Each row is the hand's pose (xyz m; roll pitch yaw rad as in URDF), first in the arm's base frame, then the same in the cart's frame.
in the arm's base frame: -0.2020 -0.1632 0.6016 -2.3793 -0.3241 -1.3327
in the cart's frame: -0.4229 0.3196 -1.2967 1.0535 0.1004 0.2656
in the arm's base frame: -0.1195 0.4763 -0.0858 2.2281 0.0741 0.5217
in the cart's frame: -1.0520 -0.2177 -0.8452 -0.7886 0.2656 -1.6388
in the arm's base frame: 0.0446 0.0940 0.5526 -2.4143 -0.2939 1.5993
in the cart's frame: -0.5477 -0.0081 -1.3766 0.4466 0.5504 -2.8451
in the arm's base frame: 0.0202 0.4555 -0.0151 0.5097 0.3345 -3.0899
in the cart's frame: -0.9612 -0.3080 -0.9377 -2.9422 -0.5654 2.0974
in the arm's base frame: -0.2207 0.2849 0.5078 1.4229 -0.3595 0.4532
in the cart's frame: -0.8409 0.1342 -1.3257 -1.5335 0.6841 -1.4887
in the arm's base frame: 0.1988 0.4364 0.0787 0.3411 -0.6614 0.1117
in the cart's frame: -0.8511 -0.4252 -1.0610 -2.4041 0.8906 -0.9596
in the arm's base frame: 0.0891 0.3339 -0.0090 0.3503 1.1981 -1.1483
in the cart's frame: -0.8222 -0.3192 -0.9263 -1.7770 -1.1855 -0.9340
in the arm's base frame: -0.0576 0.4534 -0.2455 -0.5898 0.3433 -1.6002
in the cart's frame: -1.0277 -0.3140 -0.7038 2.8247 -0.6130 0.3436
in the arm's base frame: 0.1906 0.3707 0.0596 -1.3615 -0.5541 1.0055
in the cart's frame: -0.7995 -0.3991 -1.0236 1.7012 0.9110 -2.1883
